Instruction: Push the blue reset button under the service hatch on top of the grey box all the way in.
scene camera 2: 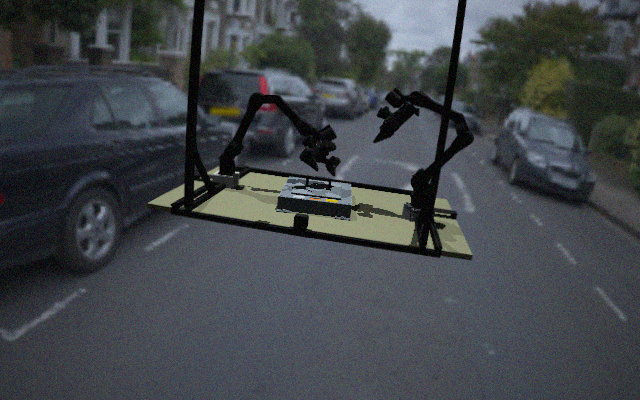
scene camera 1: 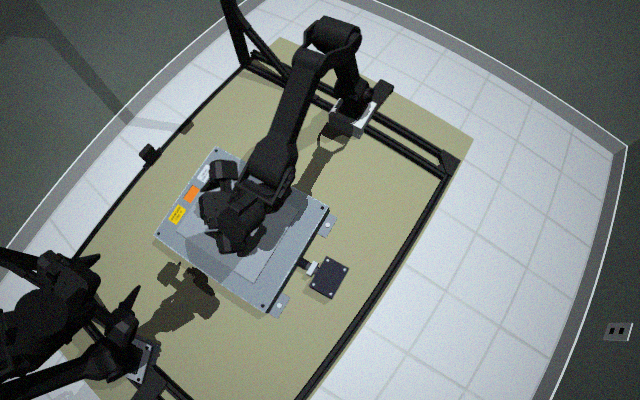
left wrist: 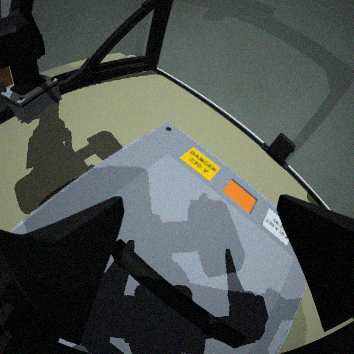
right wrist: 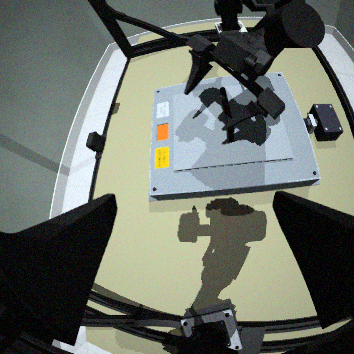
Labels:
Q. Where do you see a service hatch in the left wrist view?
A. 186, 264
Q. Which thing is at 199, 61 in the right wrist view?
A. My left gripper.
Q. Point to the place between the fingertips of my left gripper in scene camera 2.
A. At 326, 173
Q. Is my right gripper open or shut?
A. Open.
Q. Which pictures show my left gripper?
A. Scene camera 2, scene camera 1, the left wrist view and the right wrist view: all of them.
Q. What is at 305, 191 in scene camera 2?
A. A service hatch.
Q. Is my left gripper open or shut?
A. Open.

